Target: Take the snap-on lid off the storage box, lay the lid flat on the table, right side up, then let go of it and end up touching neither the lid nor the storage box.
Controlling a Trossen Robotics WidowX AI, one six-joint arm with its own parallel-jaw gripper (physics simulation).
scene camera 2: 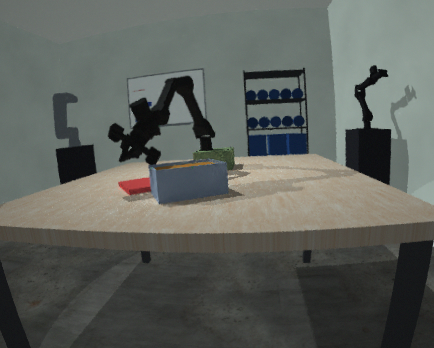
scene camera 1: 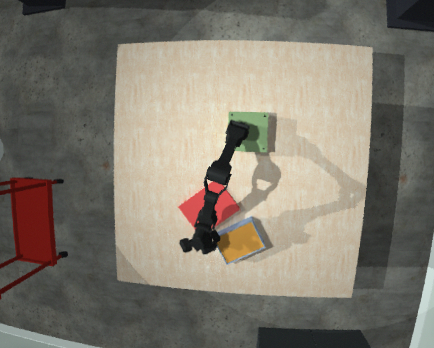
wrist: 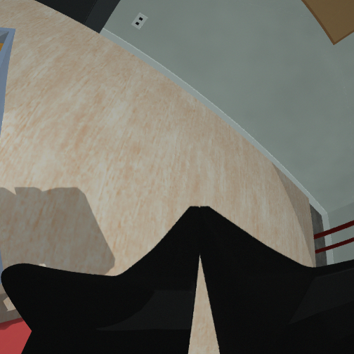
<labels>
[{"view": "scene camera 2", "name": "my gripper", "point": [119, 161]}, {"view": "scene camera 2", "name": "blue-grey storage box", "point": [170, 182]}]
</labels>
